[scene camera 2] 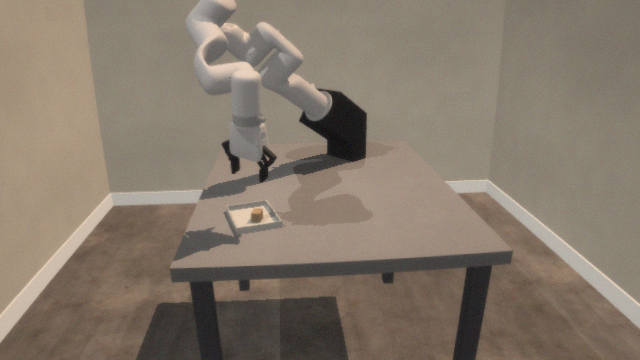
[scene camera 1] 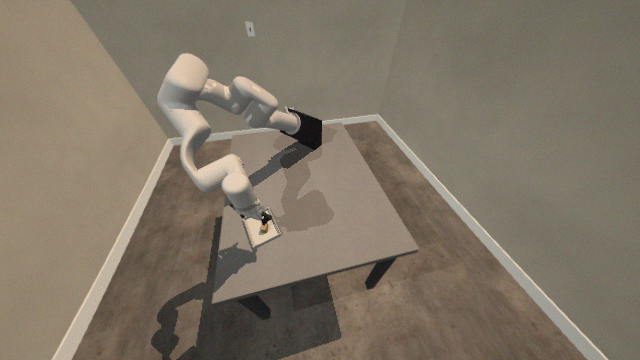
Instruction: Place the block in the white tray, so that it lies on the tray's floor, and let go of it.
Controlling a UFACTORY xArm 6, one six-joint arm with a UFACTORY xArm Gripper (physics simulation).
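Where they show: gripper, fingertip midpoint: (scene camera 2: 249,176) (scene camera 1: 255,218); arm's base, link origin: (scene camera 2: 319,106) (scene camera 1: 292,123).
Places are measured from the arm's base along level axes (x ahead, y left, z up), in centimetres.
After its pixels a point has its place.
Note:
A small orange-brown block (scene camera 1: 264,227) {x 47.2, y -33.2, z -20.5 cm} (scene camera 2: 257,215) {x 48.4, y -33.5, z -21.1 cm} lies on the floor of the white tray (scene camera 1: 267,242) {x 53.4, y -33.9, z -22.6 cm} (scene camera 2: 260,228) {x 53.3, y -33.6, z -23.0 cm}, apart from its walls. The tray stands on the table towards its left front. My gripper (scene camera 2: 248,176) {x 49.1, y -35.2, z -8.6 cm} is open and empty in the scene camera 2 view, with its two black fingers wide apart, above and behind the tray and clear of the block. In the scene camera 1 view the wrist and one black finger overlap the tray's back edge, and the other finger is mostly hidden.
The grey table (scene camera 1: 345,210) {x 53.8, y 7.4, z -23.7 cm} (scene camera 2: 400,220) {x 59.1, y 6.9, z -23.7 cm} carries the black arm base (scene camera 1: 311,132) {x 2.6, y 11.3, z -7.5 cm} (scene camera 2: 347,127) {x 2.7, y 10.9, z -8.5 cm} at its back. The white arm (scene camera 1: 215,175) {x 51.0, y -39.9, z 20.7 cm} (scene camera 2: 220,80) {x 52.4, y -41.6, z 18.4 cm} reaches over the table's left side. Arm shadows fall across the table top. The table's left edge is close to the tray.

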